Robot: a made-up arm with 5 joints. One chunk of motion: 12 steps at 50 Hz.
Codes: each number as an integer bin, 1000 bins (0 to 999) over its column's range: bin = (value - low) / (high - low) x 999, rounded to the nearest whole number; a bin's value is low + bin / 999 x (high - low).
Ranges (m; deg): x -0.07..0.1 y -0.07..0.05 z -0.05..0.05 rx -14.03..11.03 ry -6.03..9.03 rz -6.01..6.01
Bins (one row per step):
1: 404 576 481 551 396 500
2: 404 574 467 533 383 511
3: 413 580 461 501 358 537
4: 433 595 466 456 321 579
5: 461 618 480 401 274 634
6: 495 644 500 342 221 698
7: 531 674 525 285 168 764
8: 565 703 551 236 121 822
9: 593 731 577 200 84 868
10: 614 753 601 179 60 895
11: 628 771 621 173 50 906
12: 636 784 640 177 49 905
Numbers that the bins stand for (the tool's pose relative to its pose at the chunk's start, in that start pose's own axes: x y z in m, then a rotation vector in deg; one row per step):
1: -0.0013 -0.0008 -0.0019 -0.21 -0.06 0.01
2: -0.0013 -0.0011 -0.0033 -0.66 -0.26 0.14
3: 0.0003 -0.0003 -0.0039 -1.46 -0.63 0.45
4: 0.0037 0.0015 -0.0034 -2.59 -1.19 0.96
5: 0.0084 0.0042 -0.0020 -3.97 -1.90 1.62
6: 0.0142 0.0074 0.0001 -5.45 -2.70 2.39
7: 0.0204 0.0110 0.0026 -6.88 -3.50 3.18
8: 0.0261 0.0144 0.0052 -8.11 -4.21 3.88
9: 0.0309 0.0178 0.0078 -9.01 -4.76 4.43
10: 0.0345 0.0205 0.0102 -9.54 -5.13 4.76
11: 0.0369 0.0226 0.0122 -9.69 -5.28 4.89
12: 0.0382 0.0242 0.0141 -9.59 -5.29 4.88

